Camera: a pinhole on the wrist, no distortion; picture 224 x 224 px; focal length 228.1 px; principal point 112.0 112.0 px. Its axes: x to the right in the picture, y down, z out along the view. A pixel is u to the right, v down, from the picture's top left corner.
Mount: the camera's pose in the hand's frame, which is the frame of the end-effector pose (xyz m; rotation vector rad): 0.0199 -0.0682 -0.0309 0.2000 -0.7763 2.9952
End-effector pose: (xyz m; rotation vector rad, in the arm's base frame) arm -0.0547 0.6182 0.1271 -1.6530 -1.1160 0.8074
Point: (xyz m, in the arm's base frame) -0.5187 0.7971 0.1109
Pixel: 155.3 30.0
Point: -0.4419 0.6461 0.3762
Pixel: 216.5 182.3
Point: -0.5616 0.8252 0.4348
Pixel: 140.8 166.7
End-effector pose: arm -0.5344 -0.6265 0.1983 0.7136 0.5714 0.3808
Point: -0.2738 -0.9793 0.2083
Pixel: 137.8 112.5
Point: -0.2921 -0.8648 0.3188
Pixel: 141.4 20.2
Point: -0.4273 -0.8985 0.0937
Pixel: 166.4 210.4
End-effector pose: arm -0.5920 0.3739 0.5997 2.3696 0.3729 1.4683
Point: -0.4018 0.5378 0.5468
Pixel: 56.4 91.1
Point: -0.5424 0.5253 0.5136
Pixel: 150.1 196.0
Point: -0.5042 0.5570 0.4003
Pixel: 208.3 192.3
